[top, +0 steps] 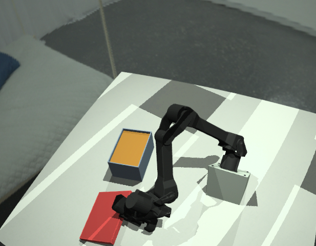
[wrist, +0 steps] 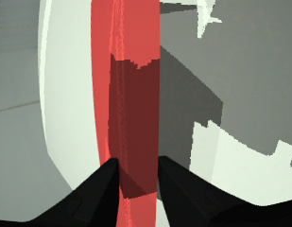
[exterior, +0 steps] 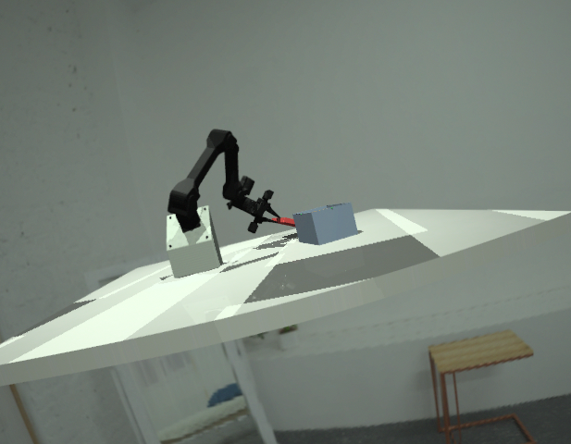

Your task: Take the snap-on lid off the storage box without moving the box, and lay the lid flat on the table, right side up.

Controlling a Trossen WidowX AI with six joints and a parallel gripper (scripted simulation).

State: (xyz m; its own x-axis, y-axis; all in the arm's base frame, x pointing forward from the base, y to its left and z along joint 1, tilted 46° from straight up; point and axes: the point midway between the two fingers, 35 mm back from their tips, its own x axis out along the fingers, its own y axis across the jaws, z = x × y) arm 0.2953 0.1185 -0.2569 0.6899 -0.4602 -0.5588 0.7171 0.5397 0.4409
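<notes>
My gripper tip is 8 cm short of the red lid, 3 cm above it and 1 cm to the right of it. From my gripper tip the other things lie so: storage box: 32 cm to the right, 10 cm ahead, 3 cm below.
</notes>
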